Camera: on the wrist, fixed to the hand. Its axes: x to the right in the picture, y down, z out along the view.
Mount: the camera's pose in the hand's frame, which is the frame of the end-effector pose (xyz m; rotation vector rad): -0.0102 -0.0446 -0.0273 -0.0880 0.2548 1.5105
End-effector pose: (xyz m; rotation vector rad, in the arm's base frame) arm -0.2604 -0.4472 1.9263 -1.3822 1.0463 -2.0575
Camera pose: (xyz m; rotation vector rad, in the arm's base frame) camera -0.2793 -0.4033 1.9498 -0.0565 1.5500 -0.9857
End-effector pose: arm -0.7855 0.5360 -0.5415 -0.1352 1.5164 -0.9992
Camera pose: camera -0.8267 0.5283 -0.5087 0.9794 1.3613 0.2864
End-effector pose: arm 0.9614 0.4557 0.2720 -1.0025 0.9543 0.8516
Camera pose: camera 0.9915 0.4148 0.2880 -0.2910 1.9258 2.0170
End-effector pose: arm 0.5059 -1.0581 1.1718 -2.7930 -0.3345 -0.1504
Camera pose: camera 0.4833 -1.0282 1.2096 -2.2843 1.7608 -0.1308
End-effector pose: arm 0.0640 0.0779 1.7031 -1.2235 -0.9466 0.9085
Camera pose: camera 0.0885 0.0538 1.7439 -2.0514 0.3443 1.7658
